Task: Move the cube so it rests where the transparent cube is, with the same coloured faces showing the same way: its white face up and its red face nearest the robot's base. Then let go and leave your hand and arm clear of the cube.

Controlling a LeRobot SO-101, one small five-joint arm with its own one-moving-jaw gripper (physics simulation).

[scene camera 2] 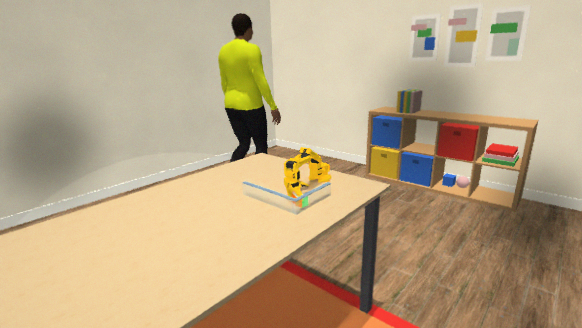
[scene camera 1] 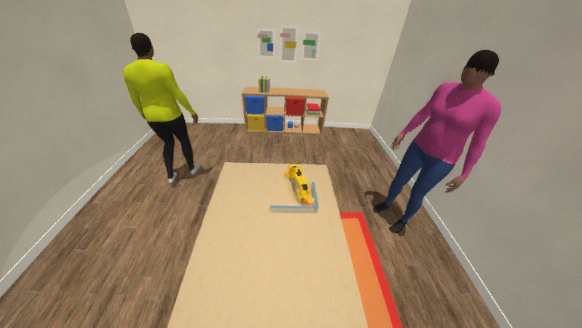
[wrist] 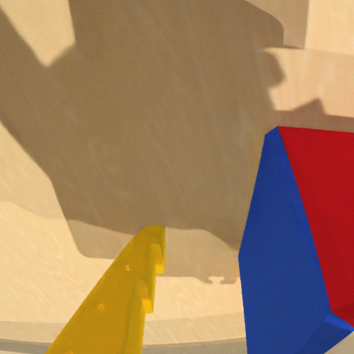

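Pixels of known places: hand, tool point: (scene camera 1: 300, 201); arm's base, link origin: (scene camera 2: 317, 179) (scene camera 1: 291, 176).
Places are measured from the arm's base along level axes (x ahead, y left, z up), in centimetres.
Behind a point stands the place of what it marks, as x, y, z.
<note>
The cube (scene camera 1: 308, 203) (scene camera 2: 305, 201) (wrist: 285, 250) is at the inner corner of the clear low walls. In the wrist view it stands at the right with its blue and red faces showing, partly cut off by the picture's edge. Scene camera 2 shows a green and an orange face. A white face does not show clearly. My gripper (scene camera 1: 305, 199) (scene camera 2: 297, 194) is low at the cube and open. In the wrist view one notched jaw is at the lower left, apart from the blue face; the other jaw does not show. I cannot make out the transparent cube.
The low clear walls with blue top edges (scene camera 1: 290, 207) @(34.8, -2.5, 5.8) (scene camera 2: 267, 190) @(34.7, -0.1, 6.0) form an L around the arm's front and one side. The wooden table (scene camera 1: 250, 275) @(74.5, -24.0, 0.0) (scene camera 2: 150, 225) @(76.4, -21.5, 0.0) carries the arm. Two people and a shelf unit (scene camera 1: 305, 93) (scene camera 2: 450, 117) are beyond the table.
</note>
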